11 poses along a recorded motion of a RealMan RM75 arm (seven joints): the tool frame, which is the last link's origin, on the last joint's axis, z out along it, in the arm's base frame.
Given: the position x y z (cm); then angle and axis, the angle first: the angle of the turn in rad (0 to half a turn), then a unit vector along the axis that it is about.
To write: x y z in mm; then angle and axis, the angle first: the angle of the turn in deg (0 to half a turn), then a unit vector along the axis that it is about. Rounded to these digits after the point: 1 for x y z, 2 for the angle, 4 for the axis.
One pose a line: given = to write
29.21 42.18 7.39 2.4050 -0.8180 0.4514 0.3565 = 292.1 421.8 73.9 137.80 -0.8180 0.4514 0.3565
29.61 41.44 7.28 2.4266 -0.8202 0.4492 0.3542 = 296.1 414.4 72.8 139.03 -0.8202 0.4492 0.3542
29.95 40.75 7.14 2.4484 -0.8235 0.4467 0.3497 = 299.5 407.5 71.4 140.28 -0.8235 0.4467 0.3497
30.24 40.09 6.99 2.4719 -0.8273 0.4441 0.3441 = 302.4 400.9 69.9 141.63 -0.8273 0.4441 0.3441
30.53 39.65 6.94 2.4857 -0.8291 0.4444 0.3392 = 305.3 396.5 69.4 142.42 -0.8291 0.4444 0.3392
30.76 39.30 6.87 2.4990 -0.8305 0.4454 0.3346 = 307.6 393.0 68.7 143.18 -0.8305 0.4454 0.3346
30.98 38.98 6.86 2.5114 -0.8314 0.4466 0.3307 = 309.8 389.8 68.6 143.89 -0.8314 0.4466 0.3307
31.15 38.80 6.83 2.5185 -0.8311 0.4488 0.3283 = 311.5 388.0 68.3 144.30 -0.8311 0.4488 0.3283
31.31 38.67 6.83 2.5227 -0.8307 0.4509 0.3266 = 313.1 386.7 68.3 144.54 -0.8307 0.4509 0.3266
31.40 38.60 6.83 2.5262 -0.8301 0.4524 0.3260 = 314.0 386.0 68.3 144.74 -0.8301 0.4524 0.3260
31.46 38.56 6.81 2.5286 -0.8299 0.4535 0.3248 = 314.6 385.6 68.1 144.88 -0.8299 0.4535 0.3248
